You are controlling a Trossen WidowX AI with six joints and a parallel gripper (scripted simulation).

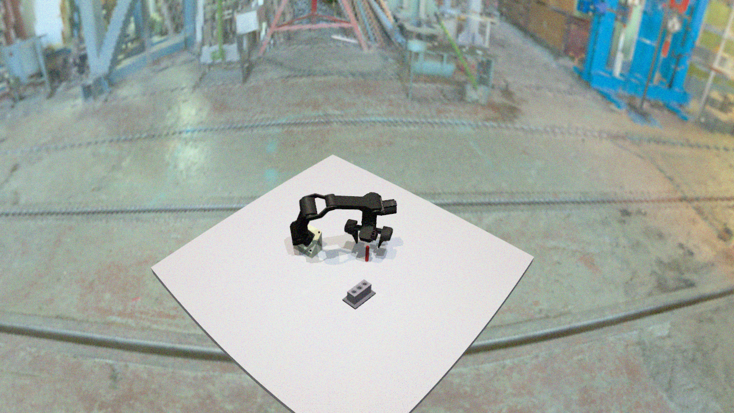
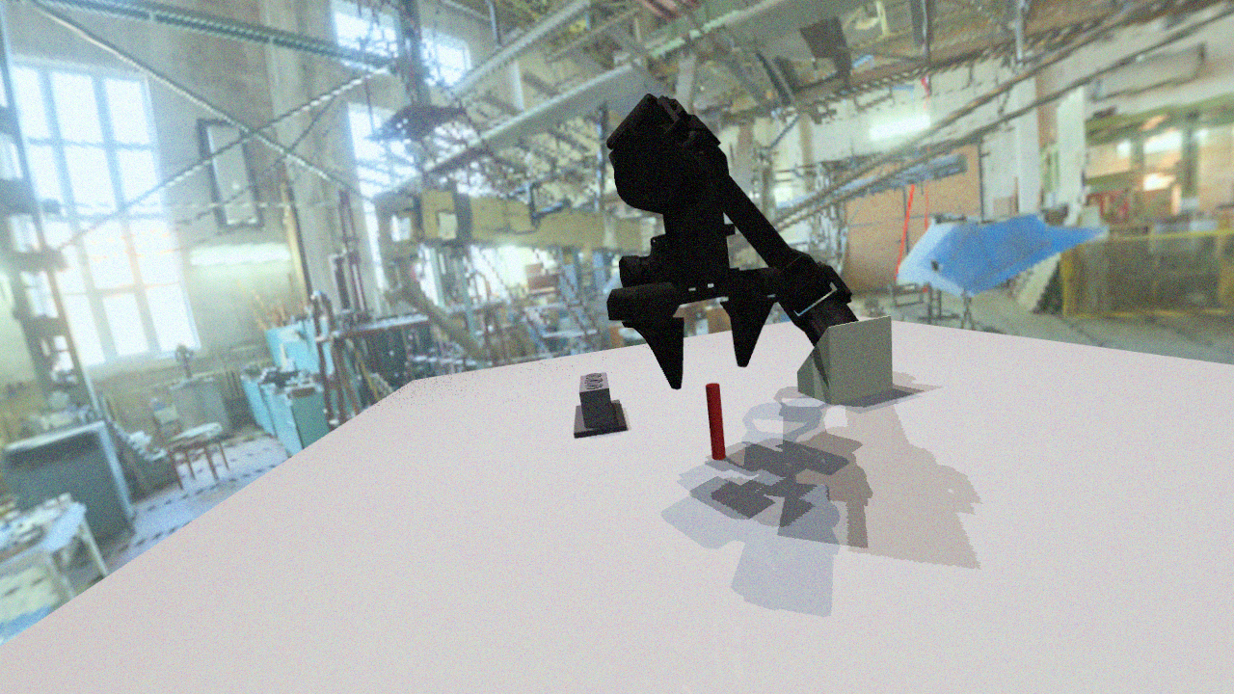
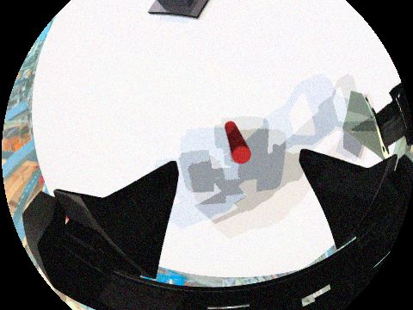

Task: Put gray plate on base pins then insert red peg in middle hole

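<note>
Right now my gripper tip is 5 cm above the red peg. The rest, counted from my gripper tip: gray plate: 19 cm to the right, 11 cm ahead, 4 cm below; dark base: 19 cm to the right, 11 cm ahead, 8 cm below.
</note>
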